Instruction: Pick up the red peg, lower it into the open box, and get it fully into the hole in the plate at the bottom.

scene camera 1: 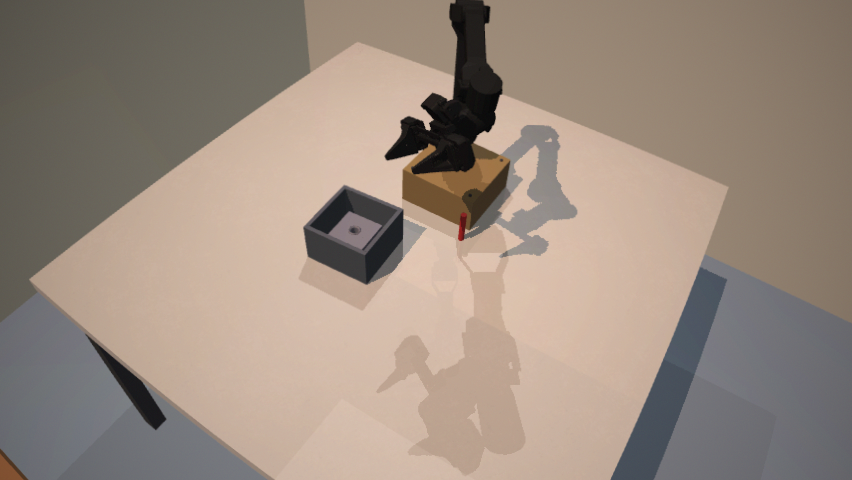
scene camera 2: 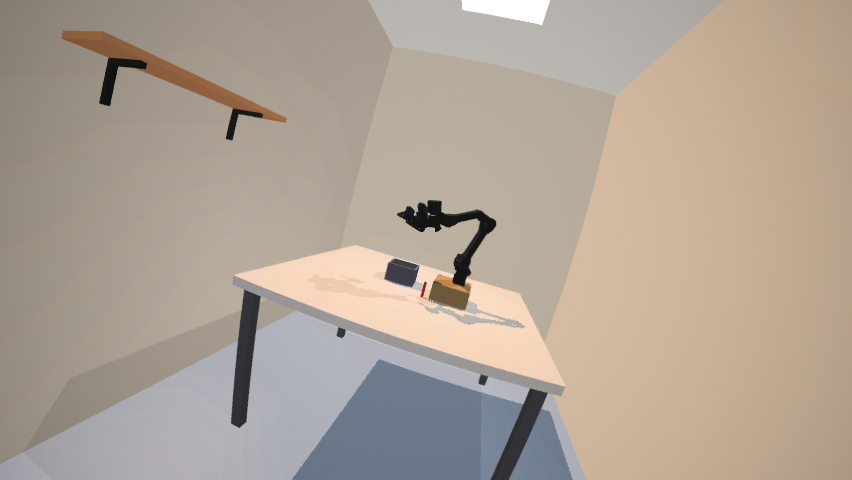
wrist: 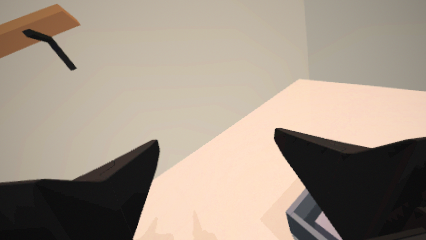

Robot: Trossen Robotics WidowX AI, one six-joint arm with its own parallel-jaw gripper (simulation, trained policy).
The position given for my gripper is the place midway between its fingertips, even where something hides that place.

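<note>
Dark grey box [scene camera 1: 351, 261], also in scene camera 2 [scene camera 2: 398, 271]. Light grey plate [scene camera 1: 353, 229]; scene camera 2 misses it, hidden by the dark grey box. My gripper [scene camera 1: 398, 164], also in the wrist view [wrist: 218, 139].
</note>
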